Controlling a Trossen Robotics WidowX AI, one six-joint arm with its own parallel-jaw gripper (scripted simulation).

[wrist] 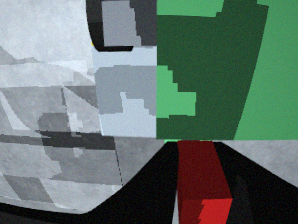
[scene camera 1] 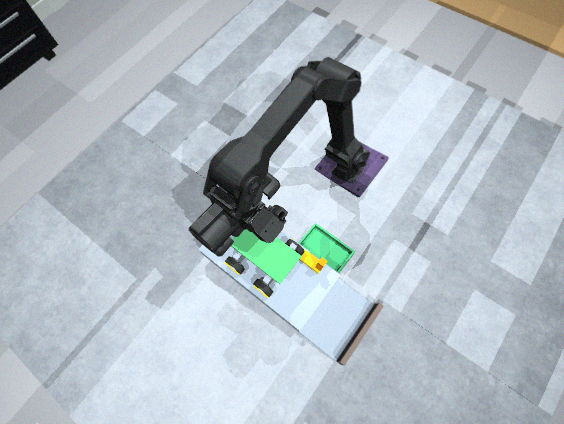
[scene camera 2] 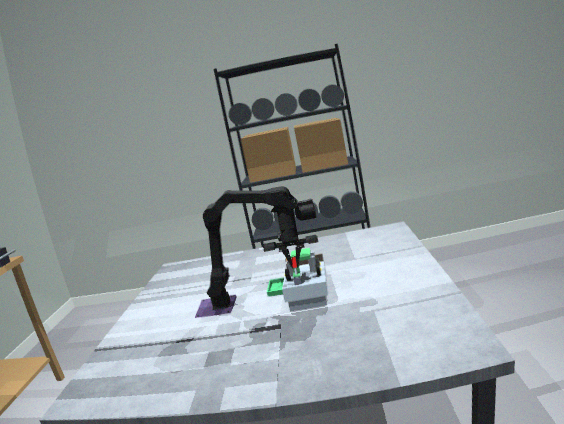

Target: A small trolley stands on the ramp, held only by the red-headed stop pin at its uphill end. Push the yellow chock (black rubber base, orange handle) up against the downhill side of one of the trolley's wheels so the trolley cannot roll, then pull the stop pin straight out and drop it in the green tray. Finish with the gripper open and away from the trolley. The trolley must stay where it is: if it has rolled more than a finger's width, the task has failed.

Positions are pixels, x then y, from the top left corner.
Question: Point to a brown lip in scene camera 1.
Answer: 348, 351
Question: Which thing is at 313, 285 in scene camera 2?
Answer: A pale ramp.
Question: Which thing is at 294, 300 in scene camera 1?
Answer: A pale ramp.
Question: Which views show my gripper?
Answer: The wrist view, scene camera 1 and scene camera 2: all of them.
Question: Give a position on a trolley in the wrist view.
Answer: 219, 77
